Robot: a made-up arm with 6 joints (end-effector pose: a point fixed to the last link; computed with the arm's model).
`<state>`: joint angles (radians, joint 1 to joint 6).
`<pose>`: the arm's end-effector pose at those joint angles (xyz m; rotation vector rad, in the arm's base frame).
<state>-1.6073 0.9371 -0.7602 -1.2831 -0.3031 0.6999</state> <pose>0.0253 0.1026 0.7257 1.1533 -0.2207 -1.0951</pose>
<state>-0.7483 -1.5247 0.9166 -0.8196 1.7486 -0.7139</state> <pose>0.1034 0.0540 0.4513 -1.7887 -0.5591 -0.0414</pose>
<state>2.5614 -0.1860 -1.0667 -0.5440 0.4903 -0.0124</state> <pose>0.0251 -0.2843 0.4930 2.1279 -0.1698 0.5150</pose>
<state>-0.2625 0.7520 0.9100 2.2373 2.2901 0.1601</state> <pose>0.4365 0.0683 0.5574 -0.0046 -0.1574 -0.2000</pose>
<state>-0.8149 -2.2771 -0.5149 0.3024 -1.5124 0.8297</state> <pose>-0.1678 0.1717 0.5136 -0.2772 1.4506 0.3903</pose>
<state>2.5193 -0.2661 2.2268 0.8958 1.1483 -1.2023</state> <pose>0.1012 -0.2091 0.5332 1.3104 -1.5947 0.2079</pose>
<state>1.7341 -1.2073 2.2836 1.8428 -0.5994 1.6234</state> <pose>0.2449 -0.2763 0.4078 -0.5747 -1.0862 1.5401</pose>
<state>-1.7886 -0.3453 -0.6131 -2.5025 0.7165 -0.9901</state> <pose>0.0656 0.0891 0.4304 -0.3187 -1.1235 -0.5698</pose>
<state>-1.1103 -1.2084 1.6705 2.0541 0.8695 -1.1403</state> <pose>-0.0256 0.1569 0.4577 -0.0141 -3.0285 0.5944</pose>
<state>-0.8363 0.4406 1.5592 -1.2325 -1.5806 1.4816</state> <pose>0.3232 0.0466 0.5778 2.2943 1.0836 0.9100</pose>
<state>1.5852 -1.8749 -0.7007 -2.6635 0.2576 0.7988</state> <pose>0.3319 -0.0519 0.3242 -0.2416 -2.6184 0.0480</pose>
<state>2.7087 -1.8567 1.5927 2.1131 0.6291 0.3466</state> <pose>0.2357 -0.3663 0.4308 1.6607 -1.2040 1.0703</pose>
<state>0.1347 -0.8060 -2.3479 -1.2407 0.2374 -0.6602</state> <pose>0.3411 0.0896 0.3873 -0.5808 -2.0356 -0.1009</pose>
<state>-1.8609 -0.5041 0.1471 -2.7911 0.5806 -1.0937</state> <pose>-0.0246 0.0451 0.3574 -0.7414 -0.1809 -0.6490</pose>
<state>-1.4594 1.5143 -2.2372 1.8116 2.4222 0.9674</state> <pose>0.1007 -0.1119 0.7603 -1.6914 0.6426 -1.5612</pose>
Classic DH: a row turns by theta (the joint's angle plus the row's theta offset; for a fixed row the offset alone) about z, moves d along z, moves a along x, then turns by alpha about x. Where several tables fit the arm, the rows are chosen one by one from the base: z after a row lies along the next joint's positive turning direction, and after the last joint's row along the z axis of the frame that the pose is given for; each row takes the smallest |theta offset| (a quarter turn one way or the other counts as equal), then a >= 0, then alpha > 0; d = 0 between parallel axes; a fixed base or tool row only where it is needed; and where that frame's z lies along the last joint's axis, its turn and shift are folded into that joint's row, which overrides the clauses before.
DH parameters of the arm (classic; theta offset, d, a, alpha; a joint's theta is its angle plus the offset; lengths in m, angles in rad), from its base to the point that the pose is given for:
base (fixed): -0.4077 0 0.1407 3.1416
joint 1: 0.2068 -0.5117 -0.0445 -1.3224
joint 2: 1.4809 -0.1568 -0.0405 1.6508
joint 3: 0.1967 0.1882 -0.0039 -2.649
joint 4: -1.137 -0.0196 -0.1032 1.4233
joint 5: -0.3148 -0.1023 0.072 1.8919
joint 6: 1.4921 -0.0474 0.0526 -1.3387
tool (fixed): 1.9011 0.011 0 0

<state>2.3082 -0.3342 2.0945 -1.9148 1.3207 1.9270</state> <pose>0.0935 -0.2691 0.2714 2.1089 0.6558 -0.0819</pose>
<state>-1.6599 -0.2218 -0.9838 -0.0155 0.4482 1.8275</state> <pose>-0.1128 0.1242 0.4868 0.0026 -0.7978 -1.0304</pose>
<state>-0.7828 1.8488 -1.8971 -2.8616 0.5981 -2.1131</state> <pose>-0.0173 -0.0357 0.7056 0.6312 1.6319 0.7672</pose>
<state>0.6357 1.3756 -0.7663 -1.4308 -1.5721 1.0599</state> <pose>0.2952 0.0035 0.8046 0.5461 -1.4393 -1.3926</pose>
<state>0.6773 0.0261 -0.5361 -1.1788 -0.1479 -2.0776</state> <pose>0.3214 -0.2406 0.5587 0.9922 2.3403 0.1823</pose>
